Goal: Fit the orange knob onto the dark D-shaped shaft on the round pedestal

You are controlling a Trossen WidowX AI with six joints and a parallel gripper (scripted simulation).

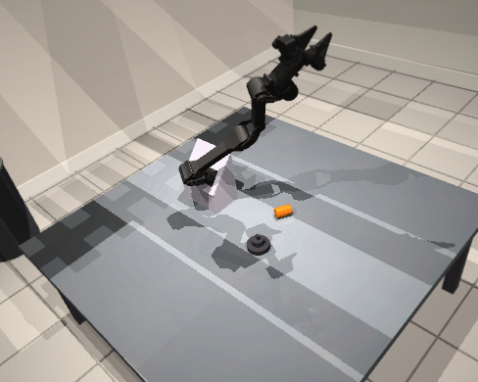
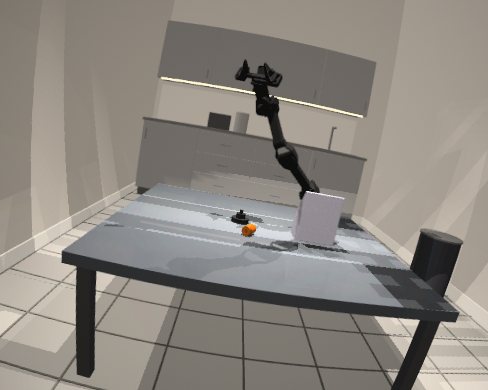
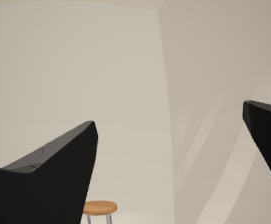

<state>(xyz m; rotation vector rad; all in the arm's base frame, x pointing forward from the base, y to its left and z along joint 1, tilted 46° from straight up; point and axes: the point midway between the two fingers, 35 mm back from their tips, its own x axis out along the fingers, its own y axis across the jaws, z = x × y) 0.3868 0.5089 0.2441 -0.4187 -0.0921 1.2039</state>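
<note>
The orange knob lies 690 mm below my gripper tip, 110 mm behind it and 100 mm to the right of it. Also, from my gripper tip: round dark pedestal: 680 mm below, 280 mm to the right, 90 mm behind.
</note>
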